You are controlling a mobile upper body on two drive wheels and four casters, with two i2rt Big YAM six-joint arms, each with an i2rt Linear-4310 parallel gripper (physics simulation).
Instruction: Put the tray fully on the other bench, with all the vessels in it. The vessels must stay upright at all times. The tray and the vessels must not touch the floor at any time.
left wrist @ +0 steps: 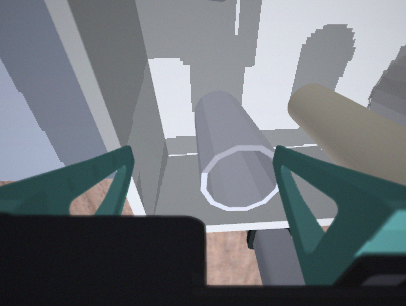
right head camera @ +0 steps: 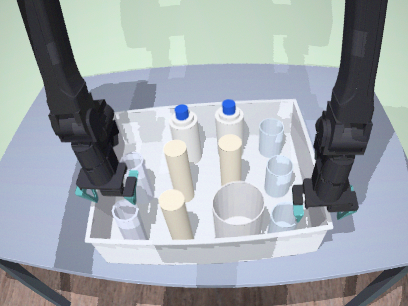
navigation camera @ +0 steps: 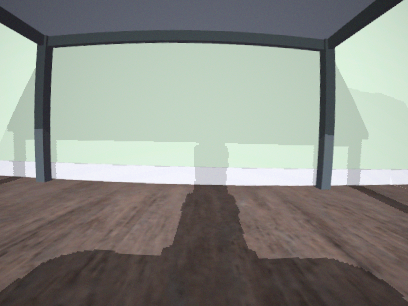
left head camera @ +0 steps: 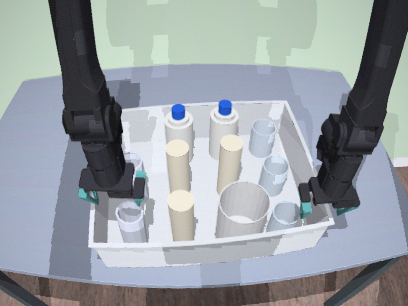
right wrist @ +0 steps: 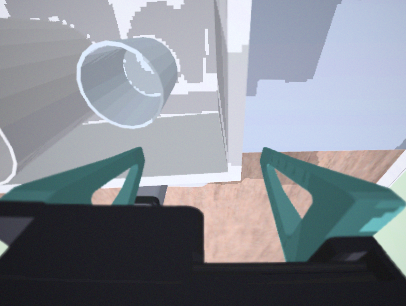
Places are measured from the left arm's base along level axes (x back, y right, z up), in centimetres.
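Where they show: left gripper, fingertip midpoint: [left wrist: 203,153] [right head camera: 115,201] [left head camera: 118,203]; right gripper, fingertip midpoint: [right head camera: 318,218] [left head camera: 319,215] [right wrist: 202,153].
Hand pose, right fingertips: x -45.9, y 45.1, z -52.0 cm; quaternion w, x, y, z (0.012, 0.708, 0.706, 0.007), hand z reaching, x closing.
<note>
Things, the pixels of their top centre, and the offset from my right fingertips. Level surfaces: height alone.
- white tray, middle of its top: [right head camera: 204,161] [left head camera: 205,161] dx -16.3, dy -25.7, dz +0.2 cm
- large beaker, middle of its top: [right head camera: 238,202] [left head camera: 245,201] dx -3.6, dy -17.6, dz +2.1 cm
- bench top, its level: dz -12.8 cm
- wooden floor, its level: dz -89.0 cm
The white tray [left head camera: 210,256] [right head camera: 200,253] [left wrist: 86,75] [right wrist: 237,110] rests on a grey-blue bench. Upright in it stand two blue-capped bottles [left head camera: 178,137] [left head camera: 223,137], several beige cylinders [left head camera: 182,222] [right head camera: 180,172], a large beaker [left head camera: 242,232], several pale blue cups [left head camera: 262,140] [right head camera: 278,177] [right wrist: 170,65] and two lilac tubes [left head camera: 133,230] [left wrist: 215,120]. My left gripper [left head camera: 116,201] [right head camera: 112,199] [left wrist: 203,153] is open over the tray's left wall, one finger each side. My right gripper [left head camera: 325,214] [right head camera: 320,218] [right wrist: 202,153] is open over the right wall likewise. The other bench does not show.
The bench top [left head camera: 30,190] [right head camera: 30,200] extends on both sides of the tray. A pale green wall [left head camera: 200,30] [navigation camera: 185,90] stands behind it. The navigation camera view shows the bench's dark legs [navigation camera: 43,110] [navigation camera: 327,115] and wooden floor [navigation camera: 115,215].
</note>
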